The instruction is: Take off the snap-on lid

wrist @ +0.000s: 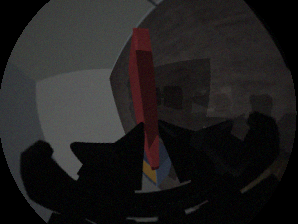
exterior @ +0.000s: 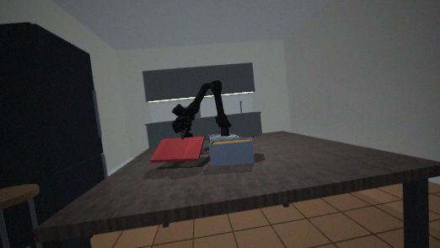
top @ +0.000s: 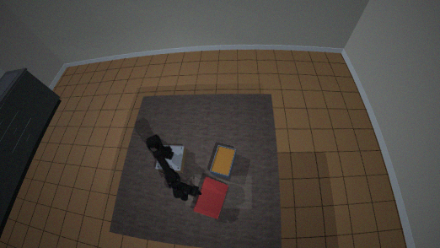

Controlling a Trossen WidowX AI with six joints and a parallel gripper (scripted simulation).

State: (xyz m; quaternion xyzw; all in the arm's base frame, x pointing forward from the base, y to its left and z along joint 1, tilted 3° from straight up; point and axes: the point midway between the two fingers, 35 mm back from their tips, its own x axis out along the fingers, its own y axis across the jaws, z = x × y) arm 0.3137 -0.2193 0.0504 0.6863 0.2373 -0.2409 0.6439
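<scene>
Now: the red lid 70 mm ahead of my gripper tip and 30 mm below it. From my gripper tip the other things lie so: storage box (80 mm ahead, 280 mm to the left, 70 mm below).
</scene>
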